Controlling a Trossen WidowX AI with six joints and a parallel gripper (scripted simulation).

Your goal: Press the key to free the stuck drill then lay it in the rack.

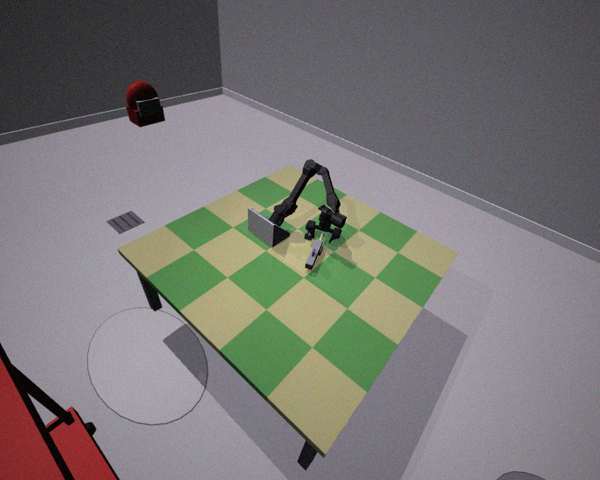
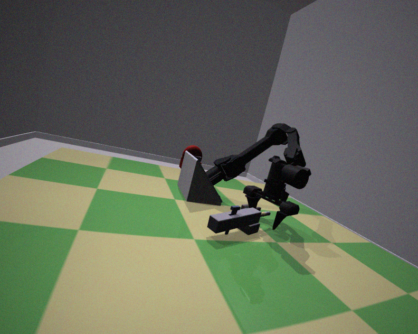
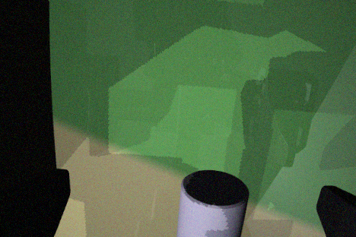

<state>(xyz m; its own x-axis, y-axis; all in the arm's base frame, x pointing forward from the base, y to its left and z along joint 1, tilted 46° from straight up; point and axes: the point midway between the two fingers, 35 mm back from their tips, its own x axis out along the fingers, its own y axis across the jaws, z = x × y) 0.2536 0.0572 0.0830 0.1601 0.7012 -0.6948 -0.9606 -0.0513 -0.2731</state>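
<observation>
Right now the drill is 10 mm ahead of my gripper tip, 40 mm to the right of it and 30 mm above it. From my gripper tip the other things lie so: dark key (40 mm ahead, 160 mm to the right, 40 mm above); then grey block (30 mm ahead, 140 mm to the right, 20 mm above); then rack (80 mm behind, 10 mm to the left).
</observation>
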